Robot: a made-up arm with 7 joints. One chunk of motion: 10 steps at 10 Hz.
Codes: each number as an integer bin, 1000 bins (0 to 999) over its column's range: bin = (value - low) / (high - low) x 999, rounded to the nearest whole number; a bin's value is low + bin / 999 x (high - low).
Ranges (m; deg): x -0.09..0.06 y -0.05..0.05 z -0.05..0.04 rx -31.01..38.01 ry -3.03..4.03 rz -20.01..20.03
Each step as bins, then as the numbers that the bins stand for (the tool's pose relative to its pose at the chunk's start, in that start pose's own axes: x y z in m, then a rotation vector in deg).
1 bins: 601 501 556 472 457 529
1 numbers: 0.0002 0.0002 0.0001 1.60 0.20 1.19
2 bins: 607 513 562 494 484 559
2 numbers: 0.0011 0.0014 0.0006 3.12 0.39 2.39
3 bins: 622 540 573 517 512 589
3 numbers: 0.0034 0.0041 0.0016 4.71 0.59 3.60
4 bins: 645 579 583 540 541 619
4 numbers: 0.0068 0.0080 0.0025 6.30 0.79 4.80
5 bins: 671 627 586 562 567 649
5 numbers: 0.0108 0.0128 0.0028 7.82 0.98 6.00
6 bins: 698 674 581 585 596 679
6 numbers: 0.0148 0.0175 0.0023 9.41 1.18 7.20
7 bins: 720 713 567 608 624 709
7 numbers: 0.0181 0.0214 0.0011 11.00 1.38 8.41
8 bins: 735 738 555 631 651 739
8 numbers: 0.0204 0.0239 0.0000 12.59 1.57 9.61
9 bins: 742 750 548 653 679 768
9 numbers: 0.0214 0.0251 -0.0006 14.11 1.77 10.77
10 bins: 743 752 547 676 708 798
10 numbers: 0.0216 0.0253 -0.0007 15.69 1.97 11.97
